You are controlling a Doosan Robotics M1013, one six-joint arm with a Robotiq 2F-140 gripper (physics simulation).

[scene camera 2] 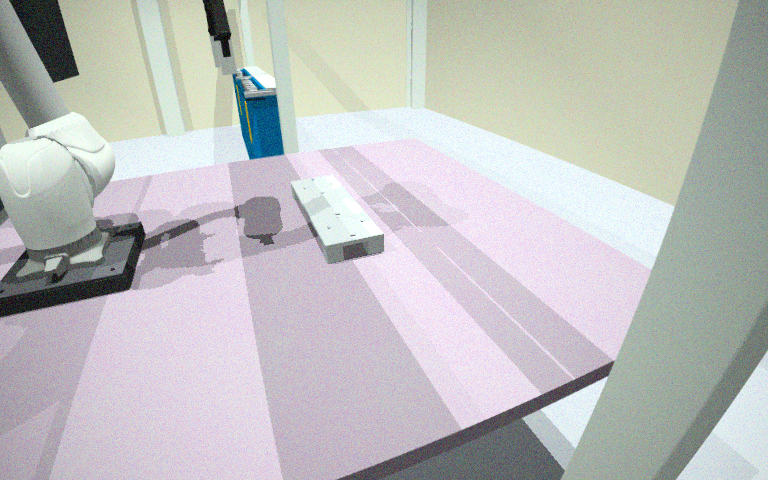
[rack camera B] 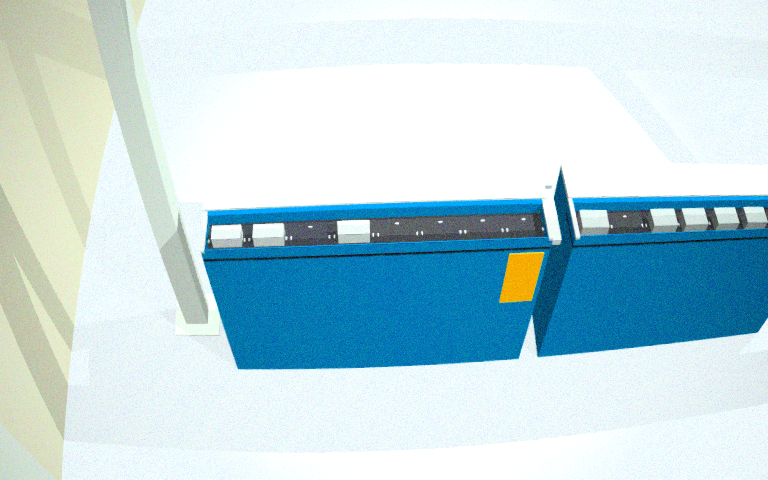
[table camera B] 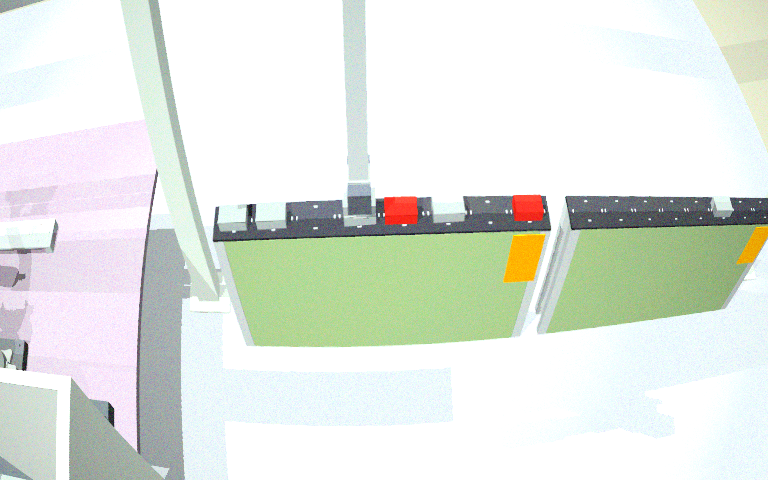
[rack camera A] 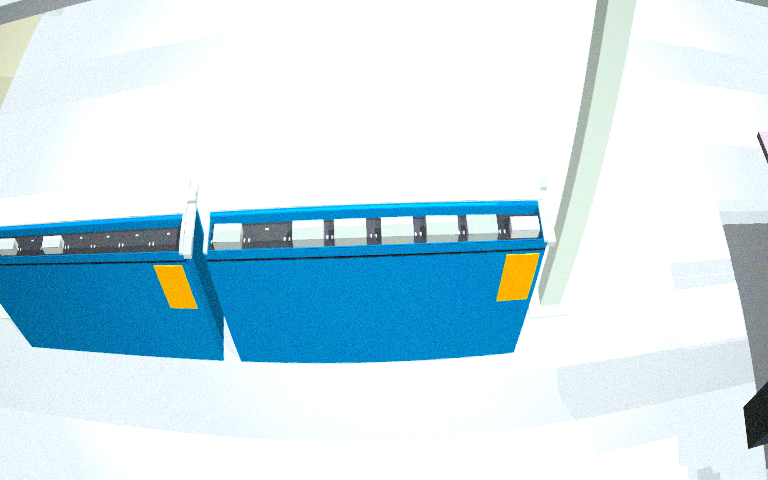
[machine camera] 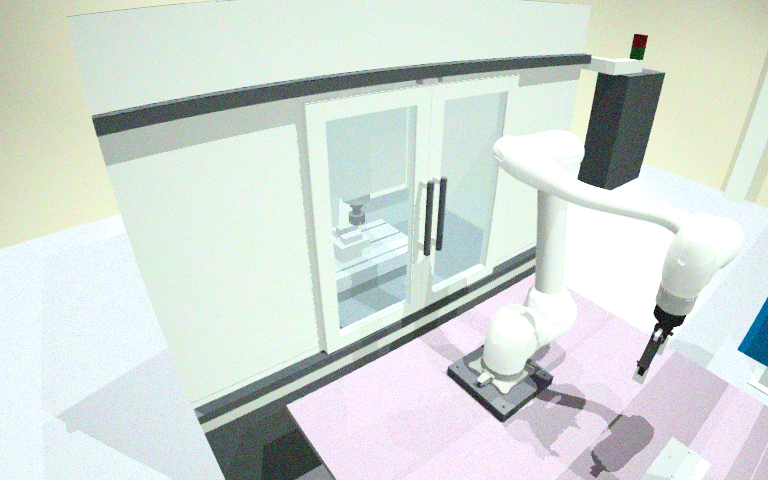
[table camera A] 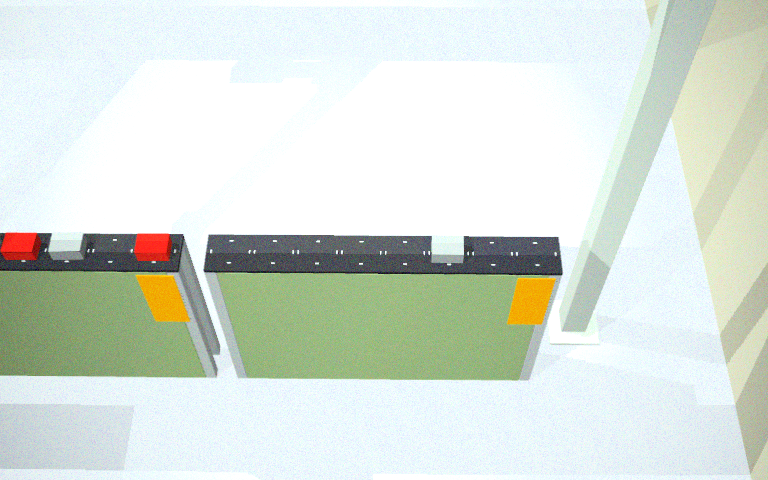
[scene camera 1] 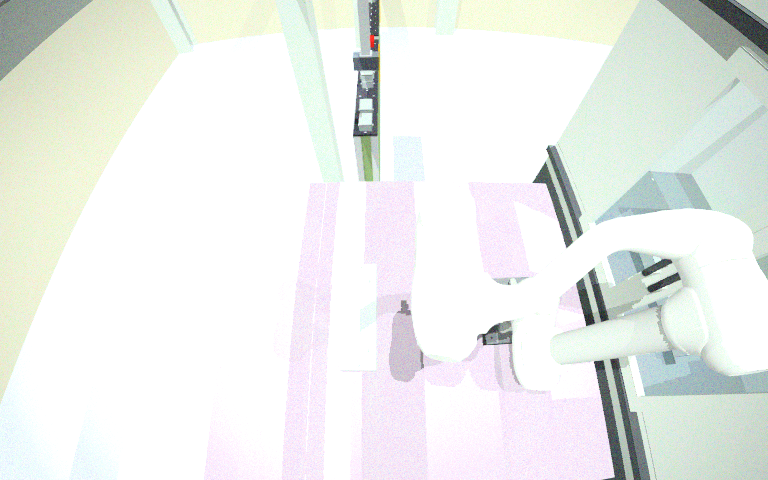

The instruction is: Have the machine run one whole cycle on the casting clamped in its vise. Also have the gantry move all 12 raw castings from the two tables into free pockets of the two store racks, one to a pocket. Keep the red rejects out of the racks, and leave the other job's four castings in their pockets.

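Frame: origin at the arm's base, x ahead, y left, z up, level; millimetres.
Where they show: gripper, fingertip midpoint: (scene camera 2: 225, 70); arm's base, origin of the base link: (scene camera 2: 70, 254) (machine camera: 501, 369).
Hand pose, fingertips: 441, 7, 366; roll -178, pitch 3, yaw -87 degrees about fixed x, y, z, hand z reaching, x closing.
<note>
Things, the pixels of their top centre, and the offset from my fingertips, as dx, dy, dz. "pt": a spot on its surface instead. Level surfaces: height alone.
- gantry's tool, surface spot: (table camera B: 359, 196) pt +78, -1530, -146
- raw casting, middle of its top: (table camera B: 359, 206) +157, -1529, -309
- green lamp, surface spot: (machine camera: 638, 46) pt -749, +1250, +676
- pale block with holes, middle of its top: (scene camera 2: 329, 201) (table camera B: 17, 233) (scene camera 1: 359, 314) +209, -30, -355
- pink table, its level: dz -409
My gripper (machine camera: 651, 362) (scene camera 2: 225, 52) is open and empty above the pink table. The casting (machine camera: 351, 236) sits in the vise under the spindle (machine camera: 356, 212), behind shut doors. On the near table, raw castings (table camera B: 232, 217) (table camera B: 270, 215) (table camera B: 448, 209) stand among red rejects (table camera B: 400, 210) (table camera B: 527, 207). The gantry's tool (table camera B: 359, 196) is down over another raw casting (table camera B: 359, 219); its hold is unclear. The other table has one casting (table camera A: 447, 249). Rack A (rack camera A: 373, 305) holds several castings, second pocket from left free. Rack B (rack camera B: 368, 311) holds castings (rack camera B: 226, 235) (rack camera B: 268, 233) (rack camera B: 353, 230).
The machine's door handles (machine camera: 428, 217) (machine camera: 441, 213) stand side by side. A dark panel (machine camera: 621, 130) hangs behind my arm, under a dim red and green lamp (machine camera: 638, 46). A pale block with holes (scene camera 2: 339, 215) (table camera B: 28, 235) lies on the pink table (scene camera 2: 351, 384). Posts (rack camera A: 589, 141) (table camera B: 169, 147) stand beside racks and tables.
</note>
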